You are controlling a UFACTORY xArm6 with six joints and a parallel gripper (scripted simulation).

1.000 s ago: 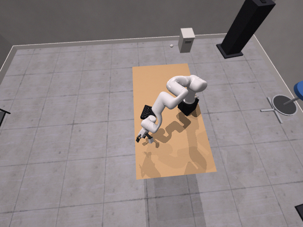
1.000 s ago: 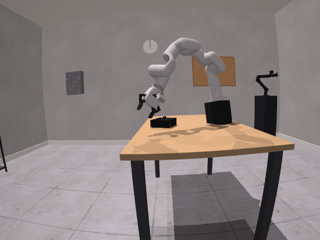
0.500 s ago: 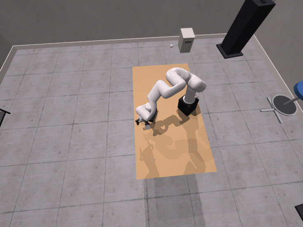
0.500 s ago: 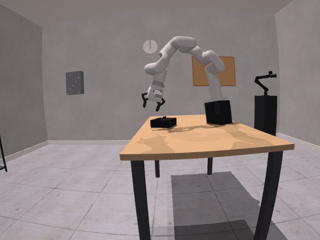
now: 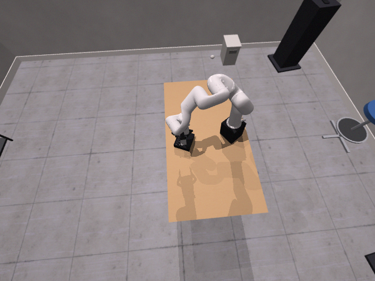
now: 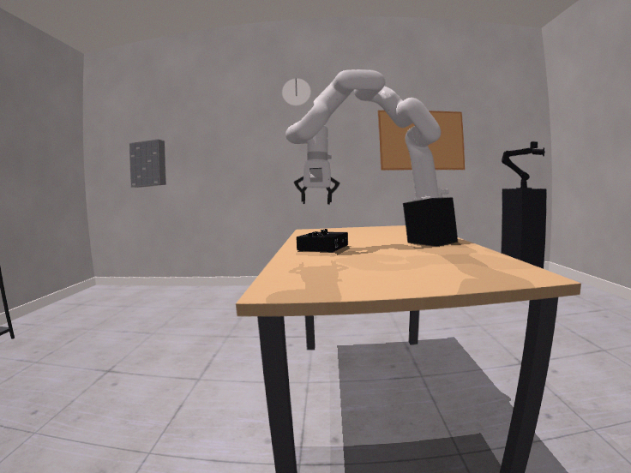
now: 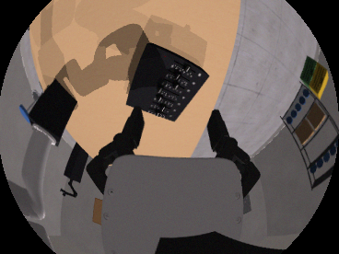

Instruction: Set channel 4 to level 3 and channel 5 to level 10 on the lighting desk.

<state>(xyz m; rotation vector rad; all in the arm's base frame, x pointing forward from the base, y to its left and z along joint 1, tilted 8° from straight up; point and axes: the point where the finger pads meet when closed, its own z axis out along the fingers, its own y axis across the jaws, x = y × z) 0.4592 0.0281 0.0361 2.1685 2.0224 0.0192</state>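
The fader cap lies 30 mm behind my hand, 20 mm to the right of it and 120 mm below it.
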